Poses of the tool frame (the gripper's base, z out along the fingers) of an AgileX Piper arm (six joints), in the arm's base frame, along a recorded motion.
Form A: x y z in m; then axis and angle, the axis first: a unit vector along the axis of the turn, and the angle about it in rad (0 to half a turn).
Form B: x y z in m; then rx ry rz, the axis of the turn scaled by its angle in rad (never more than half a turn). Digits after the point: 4 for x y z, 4 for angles.
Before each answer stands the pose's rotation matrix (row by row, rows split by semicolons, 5 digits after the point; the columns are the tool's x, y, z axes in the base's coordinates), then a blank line. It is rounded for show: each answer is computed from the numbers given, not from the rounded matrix.
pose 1, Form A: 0.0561 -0.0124 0.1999 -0.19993 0.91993 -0.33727 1.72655
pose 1, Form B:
-0.10895 0.12073 0.98669; -0.54564 0.82243 -0.16089; -0.83091 -0.55591 -0.02373

0.0561 -0.0124 0.1999 -0.3452 1.5883 -0.5823
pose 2, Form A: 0.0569 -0.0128 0.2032 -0.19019 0.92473 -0.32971 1.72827
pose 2, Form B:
-0.11498 0.12217 0.98583; -0.52908 0.83240 -0.16487; -0.84074 -0.54054 -0.03107

0.0569 -0.0128 0.2032 -0.3287 1.5982 -0.5698
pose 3, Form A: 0.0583 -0.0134 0.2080 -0.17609 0.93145 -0.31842 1.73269
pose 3, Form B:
-0.12518 0.12380 0.98438; -0.50471 0.84626 -0.17061; -0.85416 -0.51819 -0.04345

0.0583 -0.0134 0.2080 -0.3051 1.6139 -0.5517
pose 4, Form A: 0.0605 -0.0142 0.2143 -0.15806 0.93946 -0.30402 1.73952
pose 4, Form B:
-0.13875 0.12628 0.98224; -0.47313 0.86287 -0.17776; -0.87000 -0.48939 -0.05997

0.0605 -0.0142 0.2143 -0.2749 1.6342 -0.5288
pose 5, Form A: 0.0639 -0.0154 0.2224 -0.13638 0.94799 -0.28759 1.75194
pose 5, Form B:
-0.15820 0.13031 0.97877; -0.43547 0.88044 -0.18760; -0.88619 -0.45590 -0.08255

0.0639 -0.0154 0.2224 -0.2389 1.6608 -0.5038
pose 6, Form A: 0.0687 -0.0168 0.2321 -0.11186 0.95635 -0.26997 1.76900
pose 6, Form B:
-0.18193 0.13664 0.97377; -0.39273 0.89779 -0.19935; -0.90148 -0.41869 -0.10967

0.0687 -0.0168 0.2321 -0.1979 1.6918 -0.4776
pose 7, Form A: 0.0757 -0.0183 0.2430 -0.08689 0.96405 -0.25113 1.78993
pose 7, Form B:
-0.20819 0.14315 0.96756; -0.34710 0.91403 -0.20992; -0.91443 -0.37954 -0.14061

0.0757 -0.0183 0.2430 -0.1555 1.7256 -0.4495
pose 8, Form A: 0.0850 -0.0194 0.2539 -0.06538 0.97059 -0.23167 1.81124
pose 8, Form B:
-0.23284 0.14644 0.96143; -0.30358 0.92826 -0.21491; -0.92392 -0.34190 -0.17168

0.0850 -0.0194 0.2539 -0.1184 1.7580 -0.4196
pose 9, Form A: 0.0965 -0.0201 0.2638 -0.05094 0.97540 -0.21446 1.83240
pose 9, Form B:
-0.25536 0.14463 0.95597; -0.26970 0.93885 -0.21408; -0.92847 -0.31249 -0.20074

0.0965 -0.0201 0.2638 -0.0933 1.7873 -0.3930
